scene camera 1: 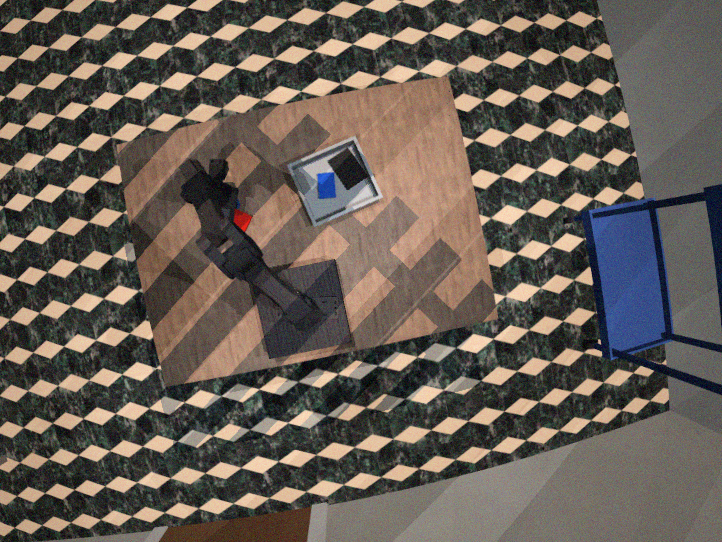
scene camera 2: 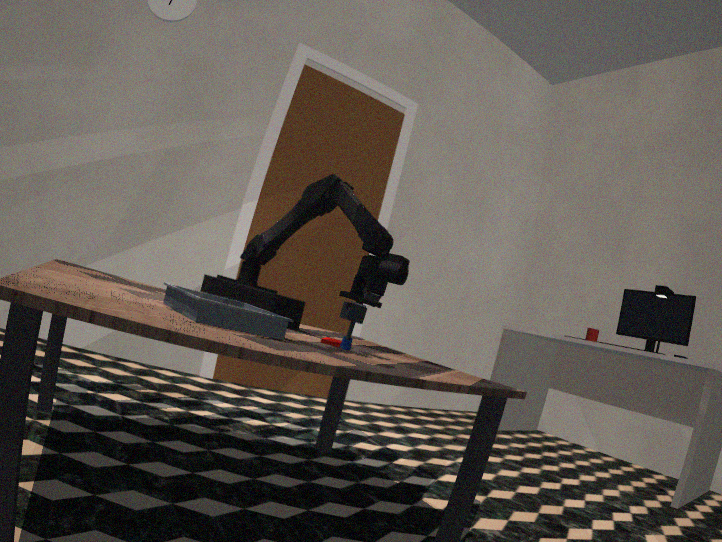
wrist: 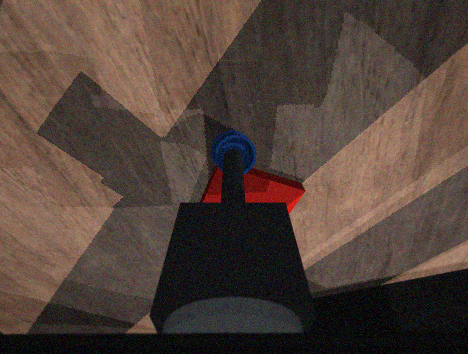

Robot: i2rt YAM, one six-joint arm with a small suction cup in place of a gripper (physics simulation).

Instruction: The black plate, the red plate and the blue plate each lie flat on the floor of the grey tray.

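Where they show: hand at its tool point: (scene camera 2: pixel 344 349) (wrist: pixel 233 140); arm's base at its link origin: (scene camera 1: pixel 307 307) (scene camera 2: pixel 246 285).
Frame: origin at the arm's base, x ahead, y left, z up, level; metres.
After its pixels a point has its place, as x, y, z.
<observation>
The red plate (scene camera 1: pixel 243 219) @(0.294, 0.221, -0.081) (scene camera 2: pixel 331 341) @(0.315, 0.217, -0.081) (wrist: pixel 268 189) @(0.309, 0.222, -0.080) lies on the wooden table (scene camera 1: pixel 423 134) @(0.586, -0.403, -0.091), left of the grey tray (scene camera 1: pixel 315 214) @(0.306, -0.024, -0.088) (scene camera 2: pixel 224 314) @(0.527, -0.100, -0.062). My suction cup (wrist: pixel 233 151) @(0.349, 0.246, -0.091) (scene camera 2: pixel 346 344) is down at table level and sits on the plate's far corner. In scene camera 1 the arm hides the cup and part of the plate. The black plate (scene camera 1: pixel 348 169) @(0.457, -0.139, -0.078) and the blue plate (scene camera 1: pixel 326 185) @(0.403, -0.063, -0.078) are inside the tray. The black one looks to lean on the tray's far rim.
The arm's dark base pad (scene camera 1: pixel 327 323) @(-0.051, -0.063, 0.000) takes up the table's near middle. A blue piece of furniture (scene camera 1: pixel 614 280) stands off the table to the right. A grey counter (scene camera 2: pixel 563 366) holds a small red cup (scene camera 2: pixel 592 333).
</observation>
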